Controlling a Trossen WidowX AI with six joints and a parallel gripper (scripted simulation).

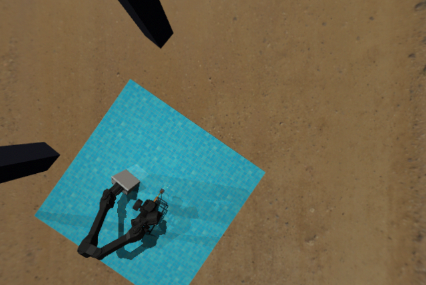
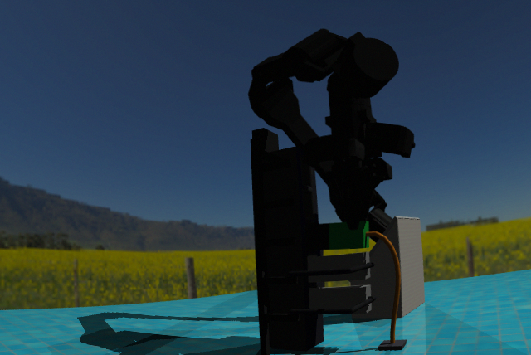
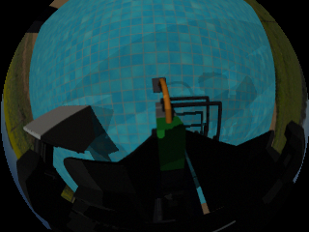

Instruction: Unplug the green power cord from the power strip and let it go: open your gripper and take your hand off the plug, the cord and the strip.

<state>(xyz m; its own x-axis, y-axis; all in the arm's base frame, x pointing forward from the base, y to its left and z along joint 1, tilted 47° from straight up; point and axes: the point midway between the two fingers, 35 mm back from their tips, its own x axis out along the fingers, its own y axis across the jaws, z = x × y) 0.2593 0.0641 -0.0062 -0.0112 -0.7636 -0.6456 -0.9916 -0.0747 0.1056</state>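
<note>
My gripper tip is 1 cm short of the green plug and 3 cm to the left of it.
</note>
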